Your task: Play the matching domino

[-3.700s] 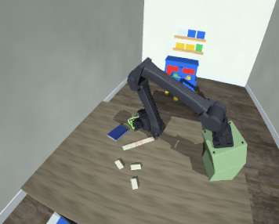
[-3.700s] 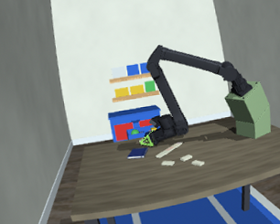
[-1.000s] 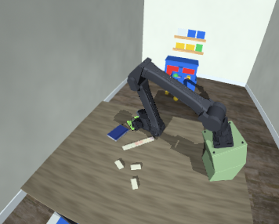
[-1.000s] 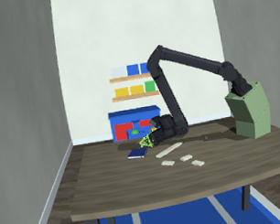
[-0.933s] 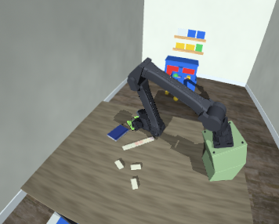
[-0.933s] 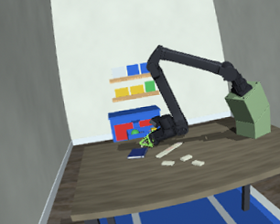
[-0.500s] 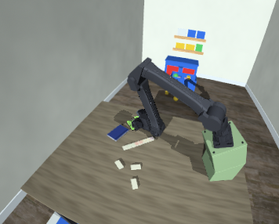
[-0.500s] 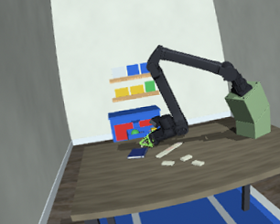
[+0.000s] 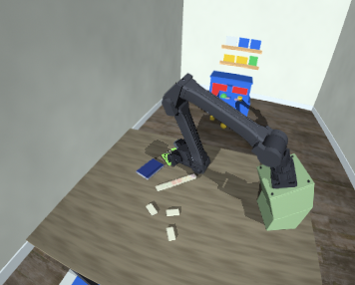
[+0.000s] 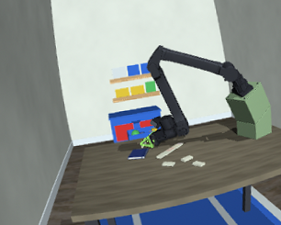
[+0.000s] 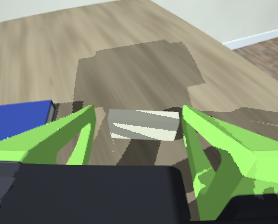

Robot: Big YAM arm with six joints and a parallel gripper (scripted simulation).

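My gripper is now 1 cm above the domino.
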